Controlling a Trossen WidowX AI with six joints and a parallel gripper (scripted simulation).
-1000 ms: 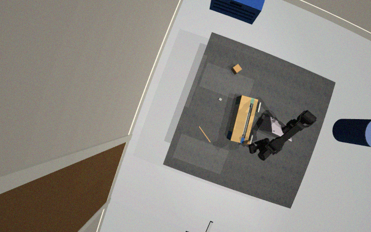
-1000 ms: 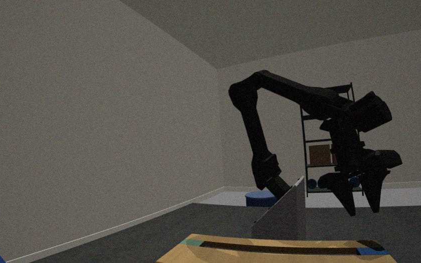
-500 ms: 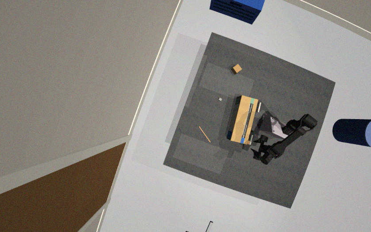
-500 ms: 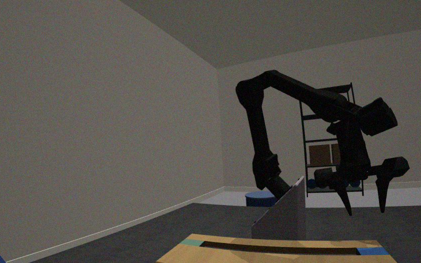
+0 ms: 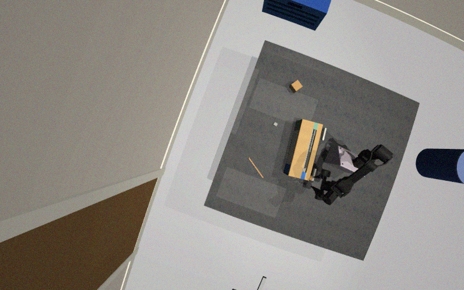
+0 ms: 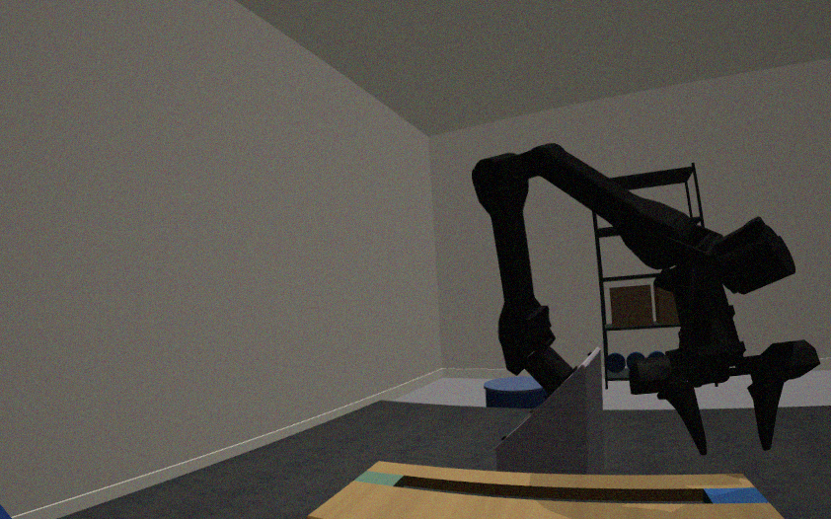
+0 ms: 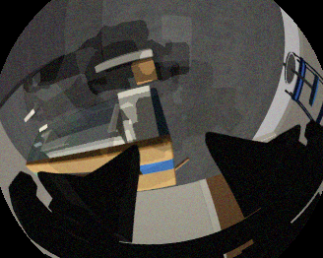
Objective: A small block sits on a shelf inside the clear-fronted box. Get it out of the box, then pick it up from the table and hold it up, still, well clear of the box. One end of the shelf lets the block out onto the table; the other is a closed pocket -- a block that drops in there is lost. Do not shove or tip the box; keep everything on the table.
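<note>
Now: the brown block 30 mm behind my gripper tip, 10 mm to the right of it and 130 mm below it. From my gripper tip the other things lie so: box: 70 mm ahead, 180 mm to the right, 80 mm below; tan cube: 290 mm ahead, 590 mm to the right, 110 mm below; thin orange stick: 360 mm ahead, 50 mm to the left, 140 mm below.
</note>
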